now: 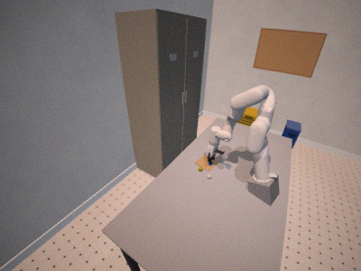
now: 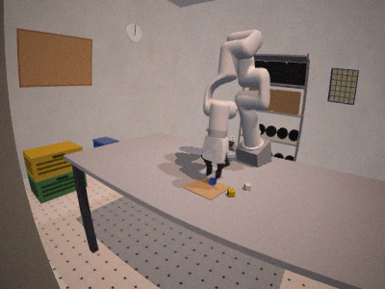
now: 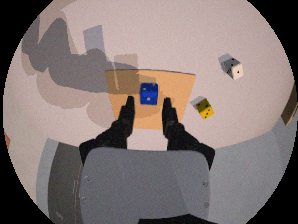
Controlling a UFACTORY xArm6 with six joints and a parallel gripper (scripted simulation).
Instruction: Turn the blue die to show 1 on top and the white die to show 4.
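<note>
The blue die is 40 mm below my hand. The rest, counted from my hand: yellow die 40 mm ahead, 100 mm to the left, 50 mm below; then tan mat 40 mm ahead, 60 mm below; then white die 60 mm behind, 140 mm to the left, 50 mm below.
</note>
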